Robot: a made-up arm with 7 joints. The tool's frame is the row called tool. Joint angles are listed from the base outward.
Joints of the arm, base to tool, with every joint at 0 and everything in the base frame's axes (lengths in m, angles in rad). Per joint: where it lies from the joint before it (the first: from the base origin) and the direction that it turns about. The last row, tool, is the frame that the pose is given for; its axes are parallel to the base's.
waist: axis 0 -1 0 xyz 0 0.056 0
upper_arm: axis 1 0 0 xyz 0 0.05 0
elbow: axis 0 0 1 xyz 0 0 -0.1
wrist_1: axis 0 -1 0 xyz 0 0 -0.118
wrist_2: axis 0 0 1 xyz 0 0 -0.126
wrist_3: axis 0 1 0 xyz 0 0 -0.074
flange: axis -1 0 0 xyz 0 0 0
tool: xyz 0 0 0
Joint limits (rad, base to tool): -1.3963..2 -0.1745..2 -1.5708..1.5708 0..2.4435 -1.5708..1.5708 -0.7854..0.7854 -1.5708..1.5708
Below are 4 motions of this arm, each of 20 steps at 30 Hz.
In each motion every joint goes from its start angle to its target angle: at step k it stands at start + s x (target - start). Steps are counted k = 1, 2, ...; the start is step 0. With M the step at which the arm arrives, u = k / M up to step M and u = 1 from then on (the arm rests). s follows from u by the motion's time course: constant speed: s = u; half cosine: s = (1 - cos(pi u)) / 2; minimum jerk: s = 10 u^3 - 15 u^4 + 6 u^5.
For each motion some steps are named. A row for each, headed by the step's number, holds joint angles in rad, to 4 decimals.
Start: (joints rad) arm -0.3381 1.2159 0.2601 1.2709 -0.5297 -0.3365 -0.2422
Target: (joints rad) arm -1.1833 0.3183 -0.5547 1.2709 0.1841 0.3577 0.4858
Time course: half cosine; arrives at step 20
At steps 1, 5, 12, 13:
1: -0.3433 1.2104 0.2551 1.2709 -0.5253 -0.3322 -0.2377
5: -0.4619 1.0844 0.1408 1.2709 -0.4252 -0.2348 -0.1356
12: -0.8913 0.6284 -0.2732 1.2709 -0.0625 0.1179 0.2343
13: -0.9526 0.5633 -0.3323 1.2709 -0.0108 0.1682 0.2871

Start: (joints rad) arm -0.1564 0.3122 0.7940 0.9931 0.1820 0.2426 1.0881
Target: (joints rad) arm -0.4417 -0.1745 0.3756 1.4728 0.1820 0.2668 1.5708
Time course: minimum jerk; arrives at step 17
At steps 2, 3, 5, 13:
2: -0.1603 0.3056 0.7883 0.9996 0.1820 0.2429 1.0946
3: -0.1682 0.2920 0.7767 1.0130 0.1820 0.2436 1.1081
5: -0.2007 0.2366 0.7290 1.0676 0.1820 0.2464 1.1631
13: -0.4164 -0.1314 0.4127 1.4303 0.1820 0.2647 1.5280

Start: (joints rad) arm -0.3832 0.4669 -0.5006 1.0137 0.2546 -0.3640 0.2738
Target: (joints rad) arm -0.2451 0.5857 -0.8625 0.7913 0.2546 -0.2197 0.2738
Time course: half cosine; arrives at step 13
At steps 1, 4, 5, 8, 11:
1: -0.3812 0.4686 -0.5059 1.0105 0.2546 -0.3619 0.2738
4: -0.3534 0.4926 -0.5788 0.9657 0.2546 -0.3328 0.2738
5: -0.3386 0.5052 -0.6174 0.9419 0.2546 -0.3174 0.2738
8: -0.2897 0.5474 -0.7457 0.8631 0.2546 -0.2663 0.2738
11: -0.2530 0.5789 -0.8418 0.8040 0.2546 -0.2280 0.2738

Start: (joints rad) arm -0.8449 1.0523 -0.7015 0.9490 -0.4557 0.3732 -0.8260
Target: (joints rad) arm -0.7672 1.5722 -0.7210 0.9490 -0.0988 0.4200 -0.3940
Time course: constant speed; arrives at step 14
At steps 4, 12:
4: -0.8227 1.2008 -0.7071 0.9490 -0.3537 0.3866 -0.7026
12: -0.7783 1.4979 -0.7182 0.9490 -0.1498 0.4133 -0.4557

